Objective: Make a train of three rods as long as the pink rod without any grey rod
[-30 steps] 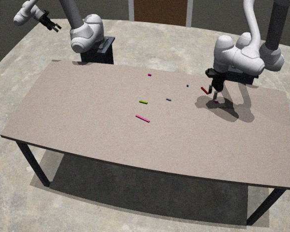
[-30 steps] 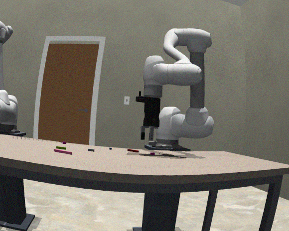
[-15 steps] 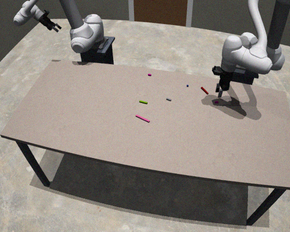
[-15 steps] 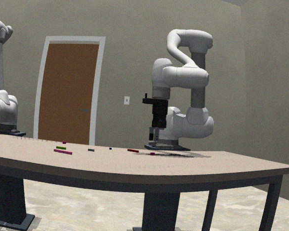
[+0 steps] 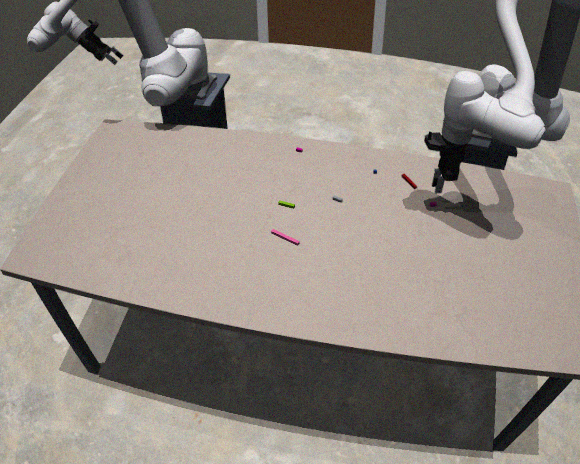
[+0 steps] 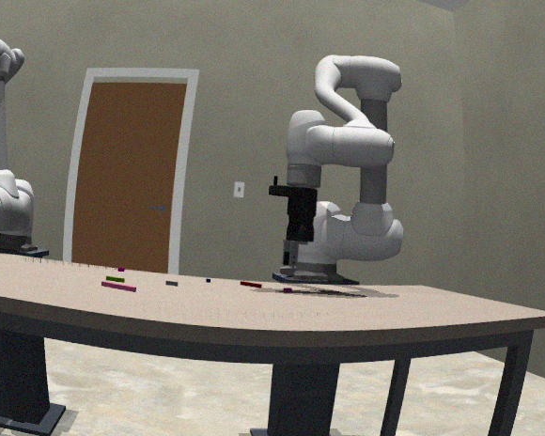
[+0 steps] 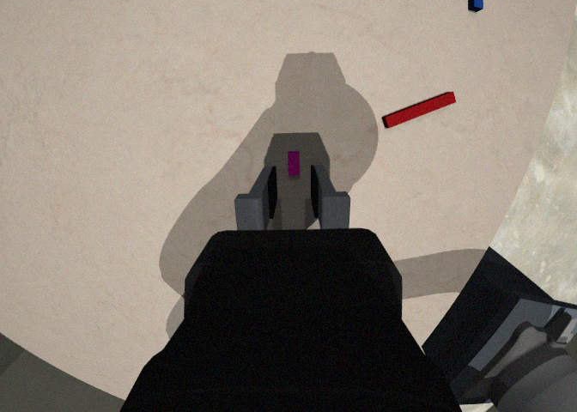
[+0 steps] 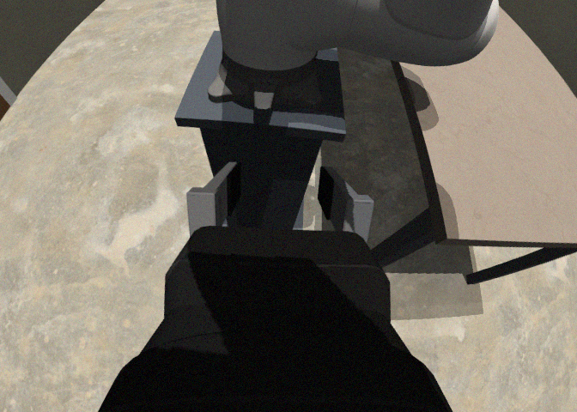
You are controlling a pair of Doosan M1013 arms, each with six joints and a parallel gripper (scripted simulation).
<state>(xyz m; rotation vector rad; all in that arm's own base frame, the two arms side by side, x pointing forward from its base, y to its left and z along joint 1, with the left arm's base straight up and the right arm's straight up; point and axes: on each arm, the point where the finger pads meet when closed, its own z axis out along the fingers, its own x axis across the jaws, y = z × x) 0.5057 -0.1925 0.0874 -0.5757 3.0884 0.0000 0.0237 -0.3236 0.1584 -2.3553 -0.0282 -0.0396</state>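
My left hand is 9 cm past the red rod, 8 cm to the left of it and 8 cm above it. Round my left hand: blue rod (20 cm to the right, 11 cm behind, 8 cm below); lime rod (45 cm to the right, 11 cm ahead, 8 cm below); grey rod (30 cm to the right, 8 cm below, 5 cm ahead).
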